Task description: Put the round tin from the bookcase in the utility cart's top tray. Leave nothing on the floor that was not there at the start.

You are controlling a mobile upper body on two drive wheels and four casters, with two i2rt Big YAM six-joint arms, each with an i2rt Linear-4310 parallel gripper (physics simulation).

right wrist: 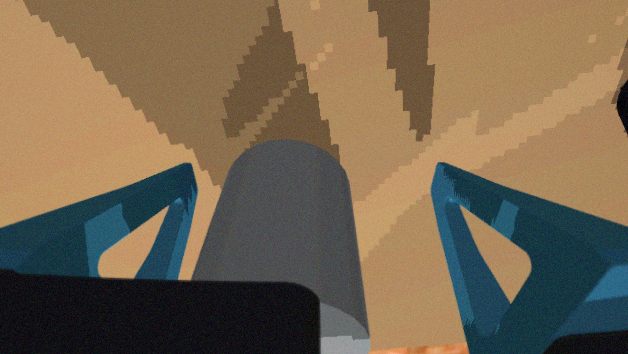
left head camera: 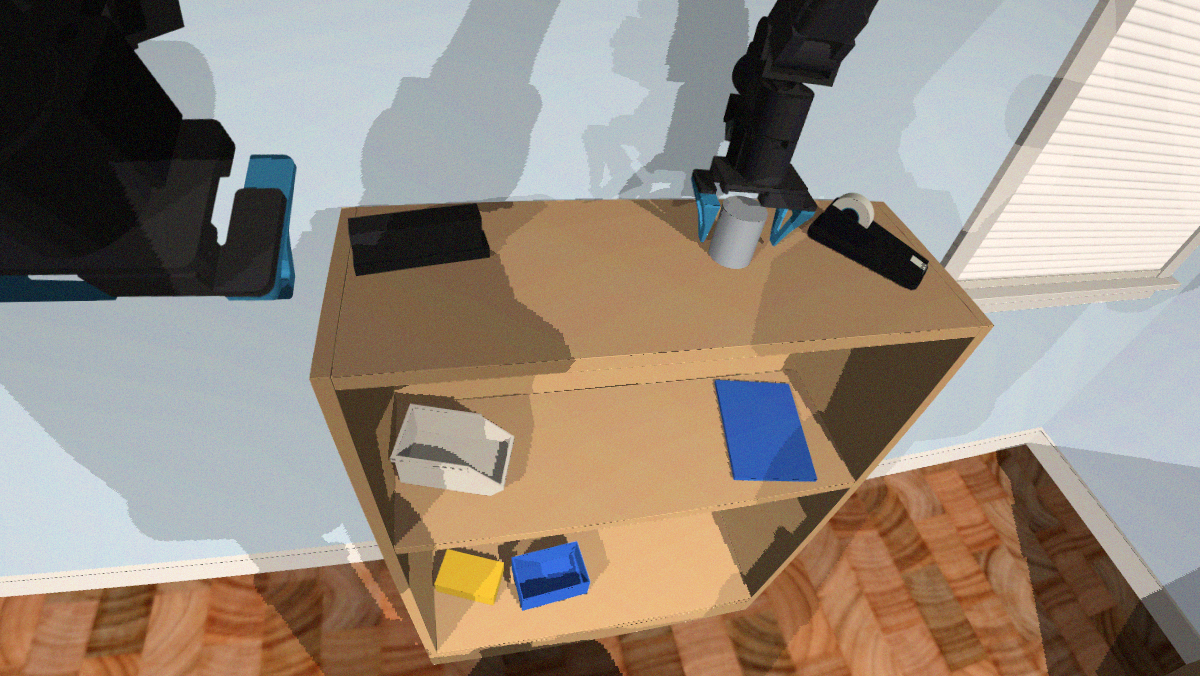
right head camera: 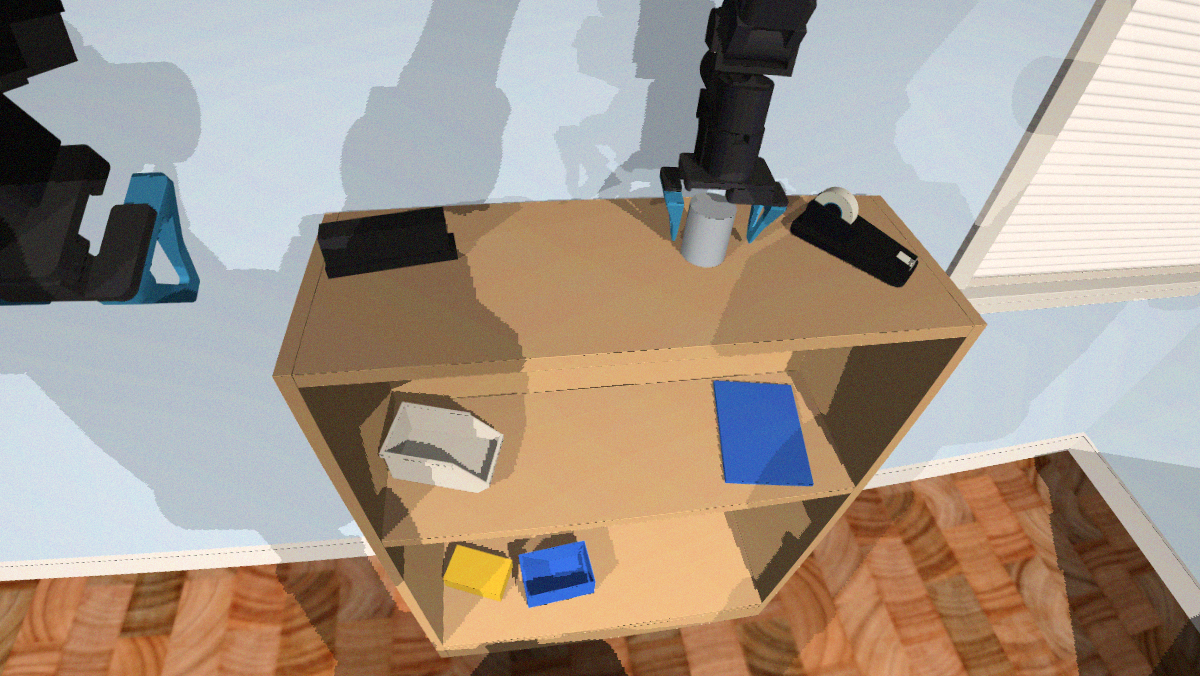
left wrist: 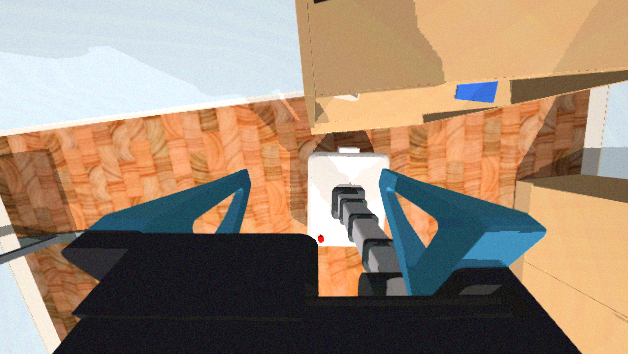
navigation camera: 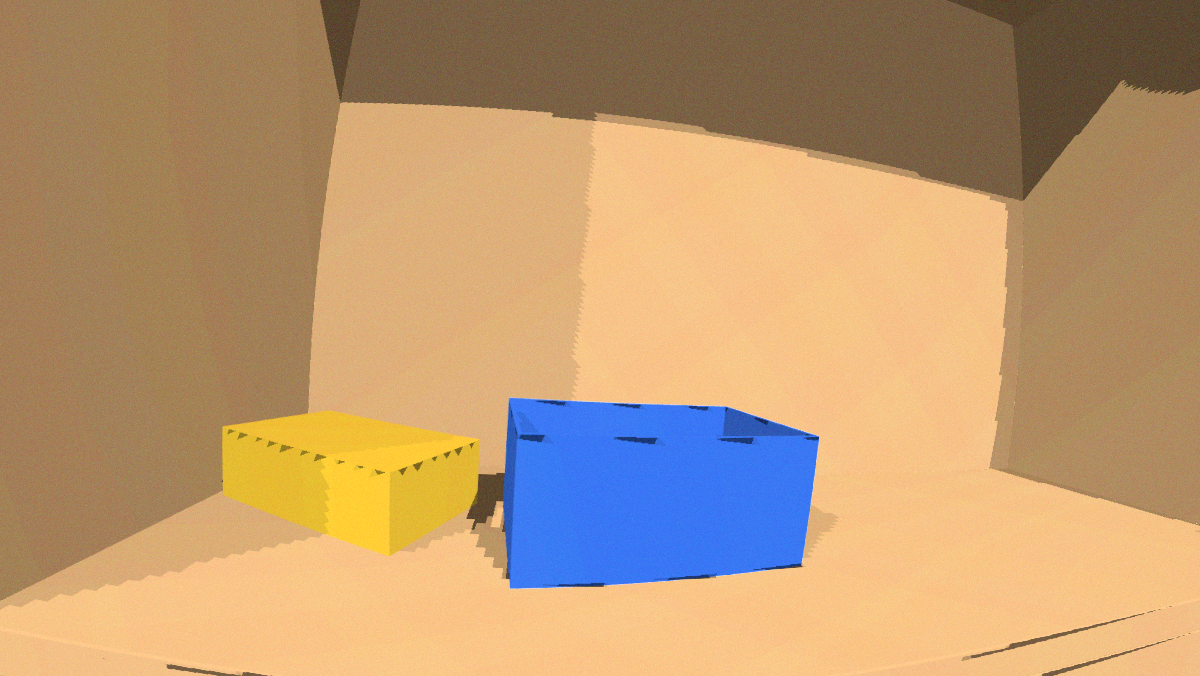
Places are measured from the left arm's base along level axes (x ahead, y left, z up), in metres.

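Where they show: left gripper, fingertip midpoint: (left head camera: 202, 287) (right head camera: 122, 292) (left wrist: 314, 176); right gripper, fingertip midpoint: (right wrist: 314, 176) (left head camera: 737, 241) (right head camera: 711, 239).
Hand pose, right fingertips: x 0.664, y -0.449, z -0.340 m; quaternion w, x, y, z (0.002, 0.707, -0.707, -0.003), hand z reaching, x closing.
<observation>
After its pixels a point has its place.
The round tin (left head camera: 737, 235) {x 0.623, y -0.426, z -0.302 m} (right head camera: 707, 233) {x 0.621, y -0.429, z -0.301 m} (right wrist: 287, 215) {x 0.675, y -0.441, z -0.306 m} is a plain grey cylinder standing upright on top of the bookcase (left head camera: 655, 359) {x 0.480, y -0.315, z -0.360 m} (right head camera: 621, 353) {x 0.482, y -0.326, z -0.352 m} (left wrist: 380, 45) {x 0.528, y -0.110, z -0.350 m}. My right gripper (left head camera: 740, 238) {x 0.664, y -0.449, z -0.340 m} (right head camera: 710, 238) {x 0.664, y -0.449, z -0.340 m} (right wrist: 314, 176) {x 0.664, y -0.449, z -0.340 m} is open, pointing down, with one finger on each side of the tin. In the right wrist view gaps show between the tin and both fingers, the tin being nearer the finger at the left. My left gripper (left wrist: 314, 176) {x 0.334, y -0.001, z -0.141 m} is open and empty, left of the bookcase; the head views show part of it. The utility cart does not show in these views.
A black tape dispenser (left head camera: 873, 247) {x 0.650, y -0.636, z -0.327 m} (right head camera: 856, 243) {x 0.651, y -0.635, z -0.327 m} lies close to the right of my right gripper. A black object (left head camera: 417, 239) {x 0.609, y -0.065, z -0.314 m} (right head camera: 386, 241) {x 0.610, y -0.067, z -0.312 m} sits at the top's left end. Shelves below hold a pale bin (left head camera: 453, 478) {x 0.539, y -0.083, z -0.696 m}, a blue flat item (left head camera: 764, 432) {x 0.633, y -0.610, z -0.726 m}, a yellow box (navigation camera: 352, 445) {x 0.587, y -0.085, z -1.265 m} and a blue bin (navigation camera: 659, 512) {x 0.550, y -0.260, z -1.273 m}.
</observation>
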